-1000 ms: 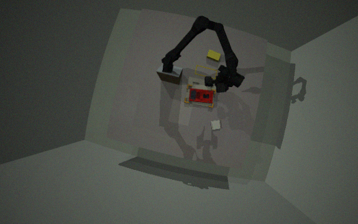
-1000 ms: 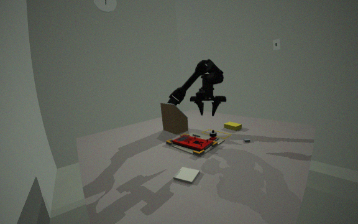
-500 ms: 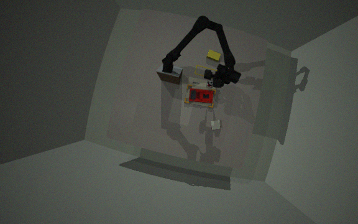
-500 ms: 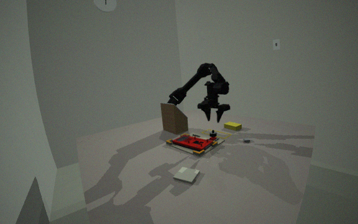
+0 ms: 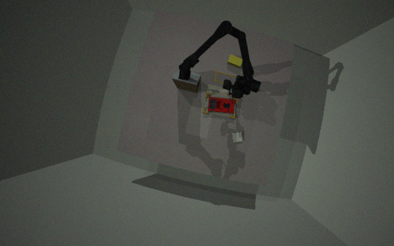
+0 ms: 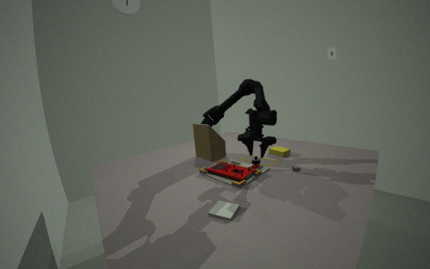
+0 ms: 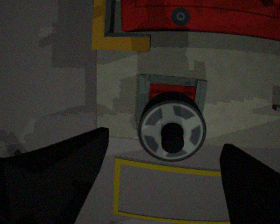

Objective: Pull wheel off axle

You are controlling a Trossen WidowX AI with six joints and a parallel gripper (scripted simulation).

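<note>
Right now my gripper tip is 30 mm above the axle. From my gripper tip the other things lie so: yellow block 260 mm to the left, 50 mm below; then white tile 340 mm to the right, 100 mm ahead, 60 mm below.
</note>
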